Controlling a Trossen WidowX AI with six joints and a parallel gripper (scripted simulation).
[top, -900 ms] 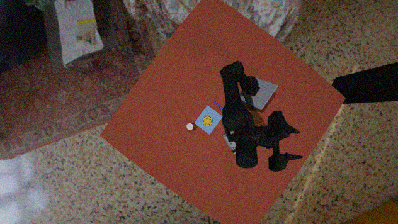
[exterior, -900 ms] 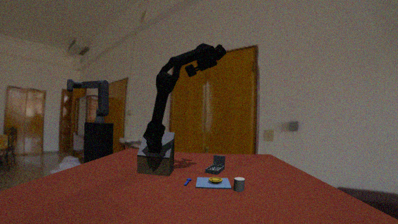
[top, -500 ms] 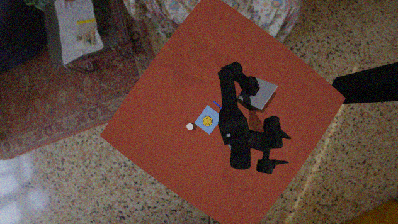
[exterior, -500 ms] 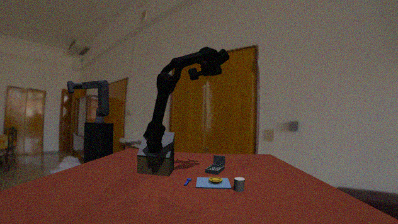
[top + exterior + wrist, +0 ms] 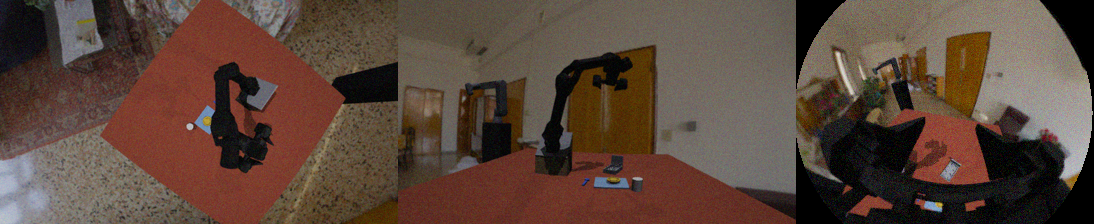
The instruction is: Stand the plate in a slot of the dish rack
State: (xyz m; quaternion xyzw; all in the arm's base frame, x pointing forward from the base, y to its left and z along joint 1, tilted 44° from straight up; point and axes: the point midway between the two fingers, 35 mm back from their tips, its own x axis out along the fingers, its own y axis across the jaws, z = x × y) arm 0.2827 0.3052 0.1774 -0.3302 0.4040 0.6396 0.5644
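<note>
The yellow plate lies 4 cm ahead of my gripper tip, 23 cm to the right of it and 45 cm below it. Round my gripper tip: blue spoon (9 cm behind, 23 cm to the right, 47 cm below); light blue mat (3 cm ahead, 23 cm to the right, 47 cm below); grey dish rack (5 cm ahead, 3 cm to the right, 45 cm below).
</note>
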